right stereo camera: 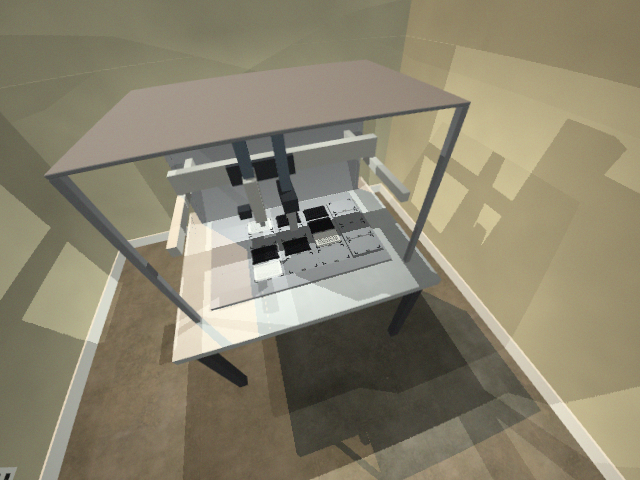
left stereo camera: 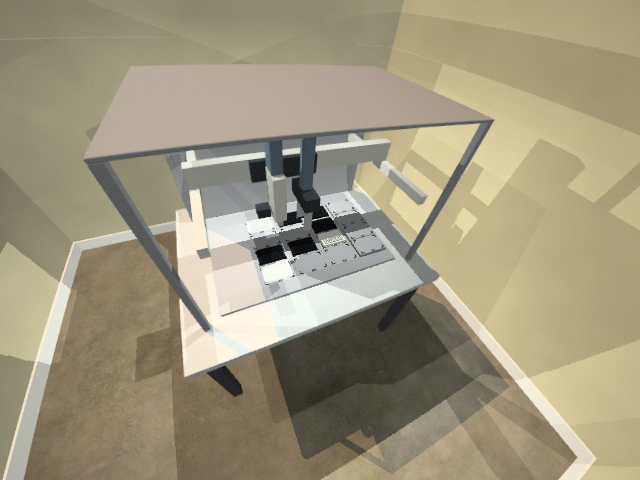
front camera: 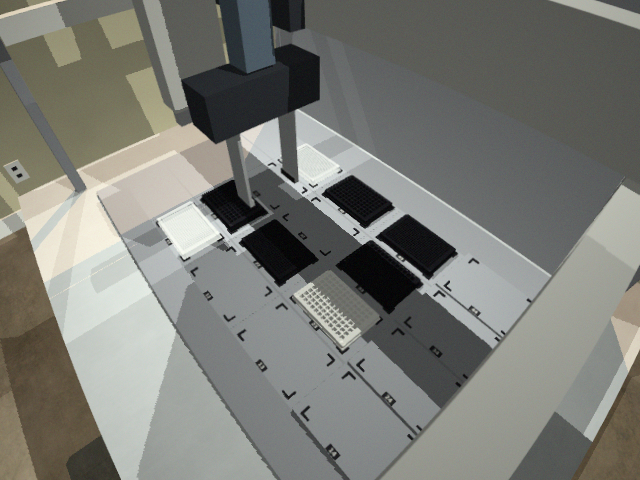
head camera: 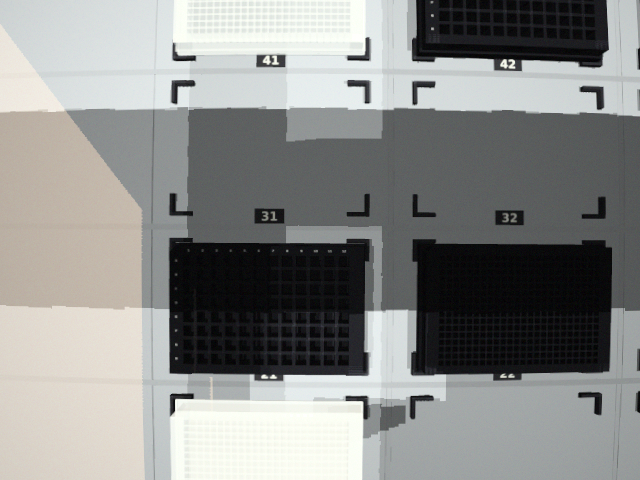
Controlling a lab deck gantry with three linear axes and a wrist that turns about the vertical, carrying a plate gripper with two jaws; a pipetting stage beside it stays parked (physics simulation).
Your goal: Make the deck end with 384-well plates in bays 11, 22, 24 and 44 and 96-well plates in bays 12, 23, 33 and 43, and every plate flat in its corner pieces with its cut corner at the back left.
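Frame: origin at the robot's base, x back, y down, z right, level; centimetres.
Seen in the pictures: gripper, fingertip midpoint: (right stereo camera: 292, 224) (left stereo camera: 303, 223) (front camera: 268, 188); robot's base, origin of the base link: (right stereo camera: 255, 282) (left stereo camera: 266, 284) (front camera: 157, 223).
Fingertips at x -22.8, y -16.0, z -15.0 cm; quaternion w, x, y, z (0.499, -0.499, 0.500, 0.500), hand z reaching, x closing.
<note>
Offsets run from my fingertips to a thing's top centre. "spot": to the spot under its first point.
My gripper (front camera: 270, 192) (left stereo camera: 303, 223) is open, raised over the deck, with nothing between its jaws; it does not show in the head view. White 384-well plates lie in bay 11 @[spot: dx +15.2, dy +14.7, dz +10.8 cm] (front camera: 189, 229) (head camera: 267, 444) and bay 41 @[spot: dx +15.0, dy +14.6, dz -22.0 cm] (front camera: 315, 162) (head camera: 268, 23). A black 96-well plate @[dx +16.4, dy +14.6, dz +0.0 cm] (front camera: 230, 204) (head camera: 266, 310) lies in bay 21, a black 384-well plate @[dx +0.0, dy +14.6, dz +0.0 cm] (front camera: 279, 250) (head camera: 514, 310) in bay 22, a black 96-well plate @[dx +0.0, dy +14.6, dz -21.4 cm] (front camera: 356, 198) (head camera: 511, 23) in bay 42, and a cream 96-well plate @[dx -16.4, dy +14.6, dz +0.0 cm] (front camera: 336, 310) in bay 23. Black plates lie in bay 33 @[spot: dx -17.2, dy +14.5, dz -9.7 cm] (front camera: 379, 276) and bay 43 @[spot: dx -16.5, dy +14.8, dz -21.2 cm] (front camera: 417, 242). Cut corners are hard to make out.
The parked pipetting stage (left stereo camera: 277, 198) (right stereo camera: 254, 198) hangs left of the gripper. Bays 31 and 32 show their labels (head camera: 269, 215) (head camera: 509, 217) between the plate rows. Bays 12, 13, 14, 24, 34 and 44 hold no plates. Frame posts (left stereo camera: 449, 191) stand at the table's corners.
</note>
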